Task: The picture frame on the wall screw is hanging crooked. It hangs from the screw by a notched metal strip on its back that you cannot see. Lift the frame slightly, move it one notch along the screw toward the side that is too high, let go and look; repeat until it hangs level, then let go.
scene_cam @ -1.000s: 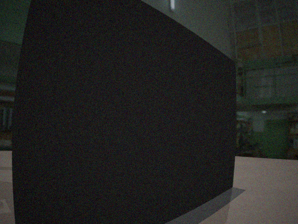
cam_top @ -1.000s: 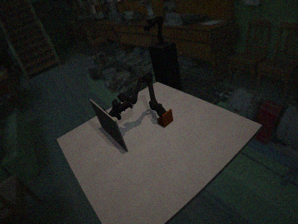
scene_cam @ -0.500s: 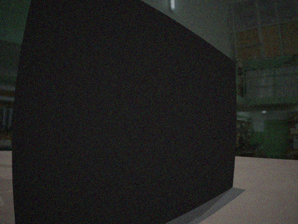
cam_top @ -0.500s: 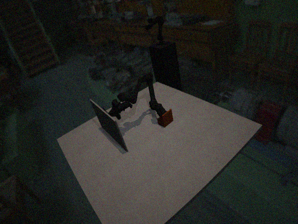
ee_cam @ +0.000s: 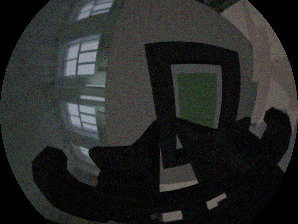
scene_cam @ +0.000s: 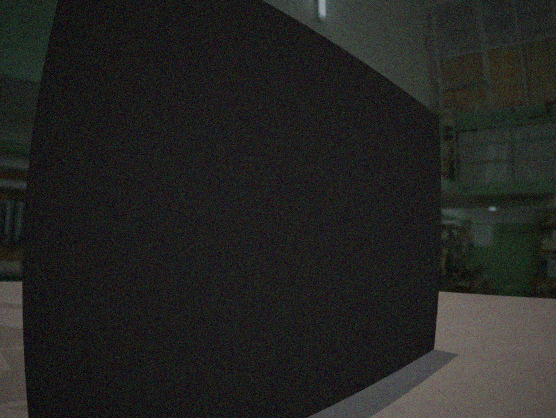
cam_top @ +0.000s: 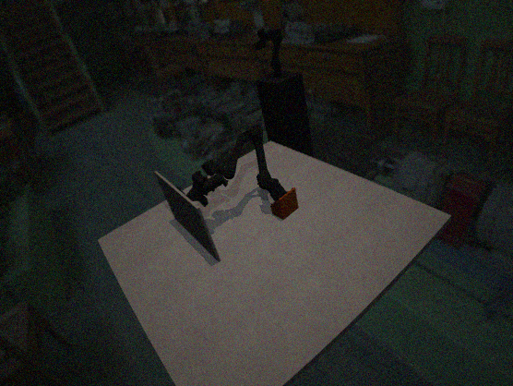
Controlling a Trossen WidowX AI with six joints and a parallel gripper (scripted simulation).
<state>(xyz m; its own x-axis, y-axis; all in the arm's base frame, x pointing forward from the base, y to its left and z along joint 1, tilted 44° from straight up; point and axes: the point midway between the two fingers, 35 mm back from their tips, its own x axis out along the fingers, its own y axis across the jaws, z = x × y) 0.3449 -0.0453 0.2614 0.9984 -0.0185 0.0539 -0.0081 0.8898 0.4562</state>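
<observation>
Now: the picture frame 5 cm below my gripper tip, 2 cm to the right of it and 1 cm ahead of it. The rest, counted from my gripper tip: wall panel 7 cm below, 2 cm ahead.
</observation>
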